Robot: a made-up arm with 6 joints.
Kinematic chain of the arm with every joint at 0, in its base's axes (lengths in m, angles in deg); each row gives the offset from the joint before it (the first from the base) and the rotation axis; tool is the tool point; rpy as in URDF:
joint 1: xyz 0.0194 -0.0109 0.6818 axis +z
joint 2: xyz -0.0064 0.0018 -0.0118 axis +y
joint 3: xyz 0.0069 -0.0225 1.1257 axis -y
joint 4: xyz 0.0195 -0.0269 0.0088 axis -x
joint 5: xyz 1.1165 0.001 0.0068 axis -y
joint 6: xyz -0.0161 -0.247 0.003 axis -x
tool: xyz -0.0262 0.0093 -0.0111 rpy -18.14 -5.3 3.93
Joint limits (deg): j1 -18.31..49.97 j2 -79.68..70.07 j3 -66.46..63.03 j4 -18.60..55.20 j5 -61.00..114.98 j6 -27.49..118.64
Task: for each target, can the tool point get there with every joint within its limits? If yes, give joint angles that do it. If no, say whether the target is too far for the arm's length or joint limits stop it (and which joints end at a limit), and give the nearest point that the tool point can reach.
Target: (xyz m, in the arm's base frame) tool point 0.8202 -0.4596 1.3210
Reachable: yes | joints -11.16 -5.85 -31.66 -2.35 -13.06 4.06
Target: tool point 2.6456 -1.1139 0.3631
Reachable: no: too far | nearest point 2.0171 -0.8499 0.6238 | short by 0.730 m
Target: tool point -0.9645 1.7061 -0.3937
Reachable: no: joint limits stop it (at a limit: joint 1, joint 2, joint 4, joint 5, joint 6) | nearest point 0.6261 0.4853 -0.0522 | short by 2.034 m
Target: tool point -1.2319 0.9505 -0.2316
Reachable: no: joint limits stop it (at a limit: joint 1, joint 2, joint 3, joint 4, joint 5, joint 6) | nearest point 0.3883 0.2022 0.1187 | short by 1.819 m
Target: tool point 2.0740 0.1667 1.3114
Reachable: yes | joints 12.28 57.50 53.10 26.70 -17.02 38.97
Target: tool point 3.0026 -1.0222 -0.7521
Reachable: no: too far | nearest point 1.8739 -0.6396 0.2742 | short by 1.573 m
